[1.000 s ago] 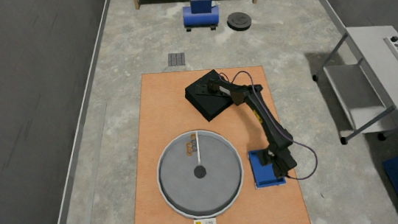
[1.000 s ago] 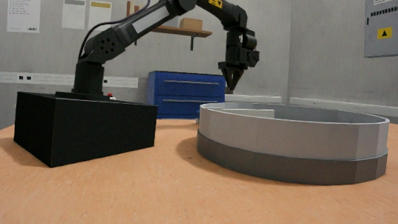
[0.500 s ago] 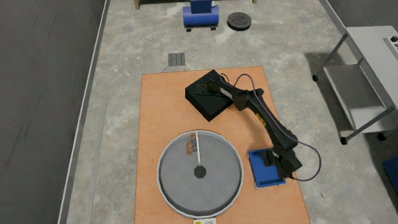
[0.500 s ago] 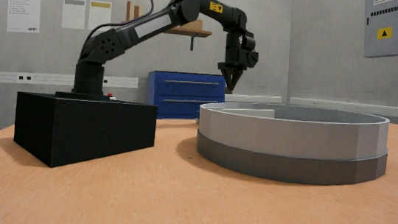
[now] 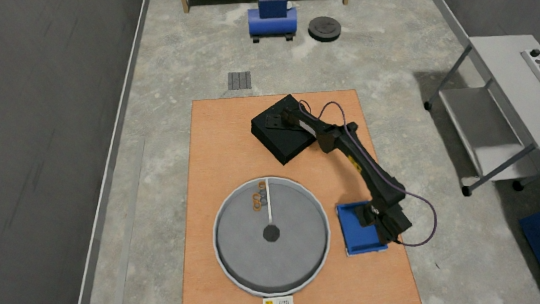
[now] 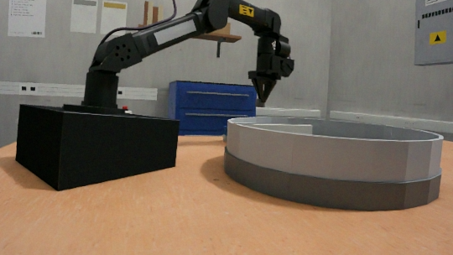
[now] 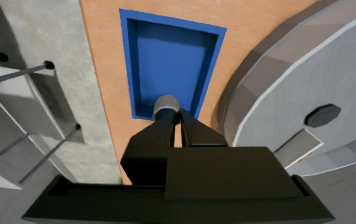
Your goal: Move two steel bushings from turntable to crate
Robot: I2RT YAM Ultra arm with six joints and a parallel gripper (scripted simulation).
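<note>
My hand is 10 mm past the blue crate, 20 mm to the right of it and 120 mm above it. From my hand the other things lie so: grey turntable 40 mm ahead, 330 mm to the right, 90 mm below.
</note>
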